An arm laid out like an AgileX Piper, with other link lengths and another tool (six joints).
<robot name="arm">
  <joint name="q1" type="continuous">
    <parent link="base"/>
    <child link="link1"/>
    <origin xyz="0 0 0.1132" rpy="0 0 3.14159"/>
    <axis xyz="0 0 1"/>
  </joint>
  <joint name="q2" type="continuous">
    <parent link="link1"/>
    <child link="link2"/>
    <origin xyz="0 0 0" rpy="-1.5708 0 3.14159"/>
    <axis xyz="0 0 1"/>
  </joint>
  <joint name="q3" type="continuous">
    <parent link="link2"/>
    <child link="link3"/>
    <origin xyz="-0.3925 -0.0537 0" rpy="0 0 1.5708"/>
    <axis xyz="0 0 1"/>
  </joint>
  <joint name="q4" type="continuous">
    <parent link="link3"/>
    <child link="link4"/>
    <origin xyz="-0.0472 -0.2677 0" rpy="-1.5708 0 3.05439"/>
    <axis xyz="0 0 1"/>
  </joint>
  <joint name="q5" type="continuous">
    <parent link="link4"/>
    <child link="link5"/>
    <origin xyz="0 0 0" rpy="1.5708 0 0"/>
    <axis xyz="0 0 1"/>
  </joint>
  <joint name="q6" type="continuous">
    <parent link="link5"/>
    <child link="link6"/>
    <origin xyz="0 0.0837 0" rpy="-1.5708 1.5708 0"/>
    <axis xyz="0 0 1"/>
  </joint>
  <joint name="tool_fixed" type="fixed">
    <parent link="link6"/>
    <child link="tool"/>
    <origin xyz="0.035 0.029 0.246" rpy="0 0.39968 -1.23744"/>
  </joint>
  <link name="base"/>
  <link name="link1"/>
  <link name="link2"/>
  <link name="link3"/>
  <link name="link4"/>
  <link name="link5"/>
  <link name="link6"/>
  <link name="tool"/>
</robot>
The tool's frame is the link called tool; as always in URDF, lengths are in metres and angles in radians. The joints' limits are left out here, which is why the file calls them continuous.
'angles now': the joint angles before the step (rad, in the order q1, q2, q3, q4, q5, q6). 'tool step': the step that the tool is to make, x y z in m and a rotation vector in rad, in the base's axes. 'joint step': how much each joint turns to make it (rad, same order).
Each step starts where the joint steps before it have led.
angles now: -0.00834 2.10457 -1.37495 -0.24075 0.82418 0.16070
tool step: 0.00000 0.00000 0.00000 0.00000 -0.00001 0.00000
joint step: 0.00000 -0.00001 0.00001 0.00000 -0.00002 0.00001
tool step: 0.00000 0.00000 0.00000 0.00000 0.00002 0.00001
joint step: 0.00000 0.00001 -0.00002 0.00001 0.00003 -0.00002
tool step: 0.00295 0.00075 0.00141 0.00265 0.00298 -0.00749
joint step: -0.00001 0.00776 -0.02324 0.00655 0.01902 0.00000
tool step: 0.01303 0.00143 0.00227 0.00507 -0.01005 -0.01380
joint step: 0.00001 0.02115 -0.05501 0.00977 0.02513 0.00361
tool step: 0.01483 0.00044 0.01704 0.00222 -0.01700 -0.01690
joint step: 0.00000 0.00529 -0.08119 0.01091 0.06036 0.00001
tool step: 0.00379 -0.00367 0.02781 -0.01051 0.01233 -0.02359
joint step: 0.00000 -0.00199 -0.10276 0.00074 0.11981 0.00063
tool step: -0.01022 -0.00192 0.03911 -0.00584 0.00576 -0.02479
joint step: 0.00001 -0.04457 -0.06048 0.00248 0.11360 0.00165
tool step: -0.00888 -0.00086 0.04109 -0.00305 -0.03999 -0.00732
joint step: 0.00000 -0.07747 -0.00729 0.00000 0.04539 -0.00188
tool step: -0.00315 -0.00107 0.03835 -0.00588 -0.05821 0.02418
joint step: -0.00001 -0.07656 0.00001 -0.00001 0.01313 -0.02785
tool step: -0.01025 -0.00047 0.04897 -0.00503 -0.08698 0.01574
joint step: 0.00001 -0.11047 0.01770 0.00001 0.00245 -0.01712
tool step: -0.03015 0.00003 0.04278 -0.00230 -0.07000 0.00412
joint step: -0.00001 -0.13526 0.06079 0.00000 0.00350 -0.00525
